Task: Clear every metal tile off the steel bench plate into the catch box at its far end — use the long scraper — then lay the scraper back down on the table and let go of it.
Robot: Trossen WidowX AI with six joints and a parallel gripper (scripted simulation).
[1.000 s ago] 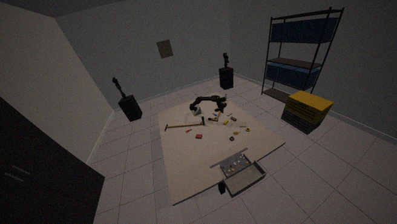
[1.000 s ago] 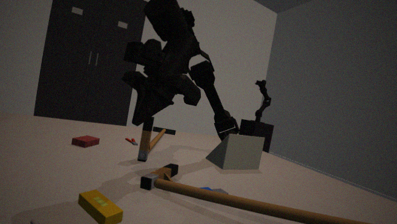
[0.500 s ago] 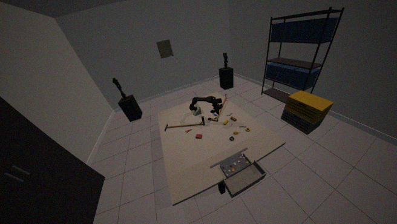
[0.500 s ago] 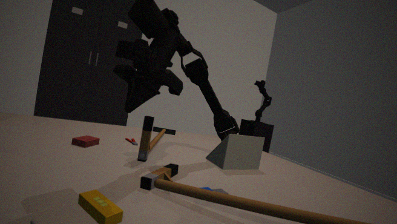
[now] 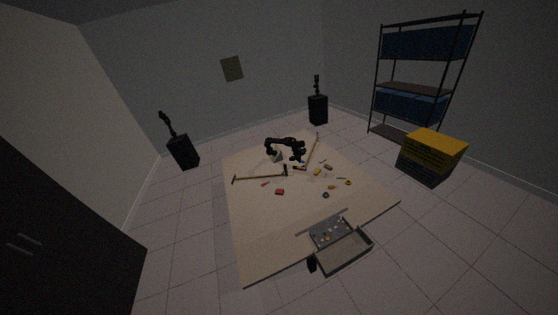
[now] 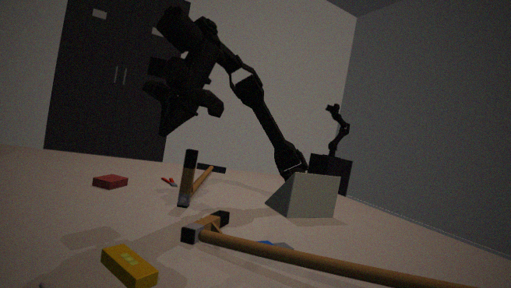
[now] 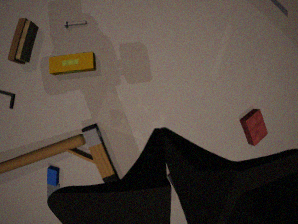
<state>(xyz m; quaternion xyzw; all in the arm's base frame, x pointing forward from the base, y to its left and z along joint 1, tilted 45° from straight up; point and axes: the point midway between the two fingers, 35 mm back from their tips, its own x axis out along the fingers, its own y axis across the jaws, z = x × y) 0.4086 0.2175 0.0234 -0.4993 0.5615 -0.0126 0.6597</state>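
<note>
Right now my gripper tip is 36 cm to the left of the red clip, 17 cm above it and 7 cm past it. The rest, counted from my gripper tip: long scraper: 39 cm to the right, 18 cm behind, 11 cm below; then red block: 26 cm to the right, 16 cm below, 10 cm ahead; then yellow block: 16 cm to the left, 16 cm below, 2 cm ahead.
</note>
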